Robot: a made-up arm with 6 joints.
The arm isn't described. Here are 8 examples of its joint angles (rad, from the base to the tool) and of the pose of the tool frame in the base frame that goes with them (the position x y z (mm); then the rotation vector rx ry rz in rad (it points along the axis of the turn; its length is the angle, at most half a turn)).
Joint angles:
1: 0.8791 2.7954 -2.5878 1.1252 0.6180 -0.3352
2: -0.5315 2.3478 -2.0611 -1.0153 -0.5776 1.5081
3: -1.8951 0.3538 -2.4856 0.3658 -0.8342 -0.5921
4: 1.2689 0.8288 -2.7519 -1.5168 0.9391 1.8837
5: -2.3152 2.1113 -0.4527 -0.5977 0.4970 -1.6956
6: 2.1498 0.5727 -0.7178 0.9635 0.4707 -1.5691
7: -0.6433 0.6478 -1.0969 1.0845 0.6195 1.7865
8: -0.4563 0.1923 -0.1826 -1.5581 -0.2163 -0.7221
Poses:
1: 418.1 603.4 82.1 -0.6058 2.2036 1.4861
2: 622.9 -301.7 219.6 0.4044 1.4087 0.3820
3: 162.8 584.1 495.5 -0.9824 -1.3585 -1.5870
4: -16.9 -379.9 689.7 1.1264 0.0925 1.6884
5: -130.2 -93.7 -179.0 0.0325 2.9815 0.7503
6: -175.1 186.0 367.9 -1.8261 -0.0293 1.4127
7: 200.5 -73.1 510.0 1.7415 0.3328 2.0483
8: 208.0 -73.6 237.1 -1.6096 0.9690 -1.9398
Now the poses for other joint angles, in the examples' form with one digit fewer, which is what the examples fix.
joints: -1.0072 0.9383 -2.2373 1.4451 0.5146 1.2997
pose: 13 90 789 0.442 0.471 1.733
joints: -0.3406 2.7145 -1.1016 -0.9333 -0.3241 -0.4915
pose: 331 -85 -320 -1.446 2.385 -0.026
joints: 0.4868 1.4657 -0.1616 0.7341 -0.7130 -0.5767
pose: 247 71 -44 -0.253 2.135 -0.209
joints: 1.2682 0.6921 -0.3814 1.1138 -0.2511 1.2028
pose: 113 273 219 -1.306 -1.836 -2.014
